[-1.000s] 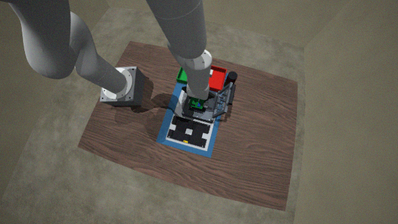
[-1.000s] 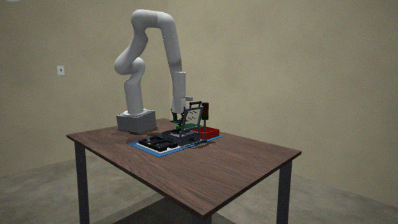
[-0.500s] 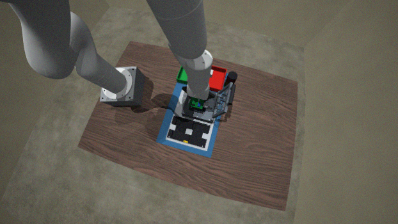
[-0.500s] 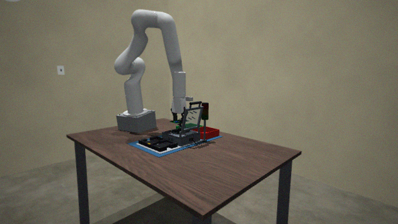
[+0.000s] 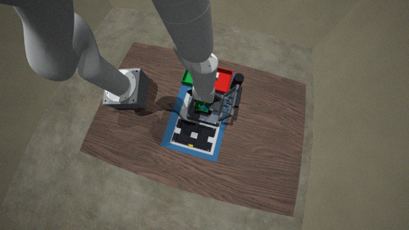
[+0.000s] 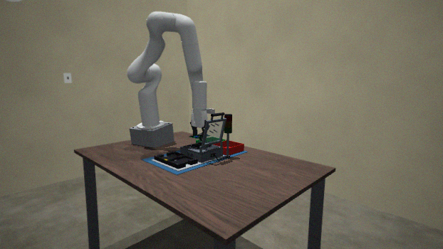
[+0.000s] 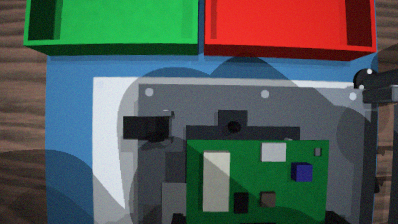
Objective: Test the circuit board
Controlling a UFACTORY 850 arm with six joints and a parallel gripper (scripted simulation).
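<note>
Right now my hand is 13 cm short of the tester lid and 5 cm below it. Also, from my hand: red bin (5 cm ahead, 20 cm to the left, 11 cm below); then green bin (10 cm behind, 20 cm to the left, 11 cm below); then green circuit board (right at my hand).
</note>
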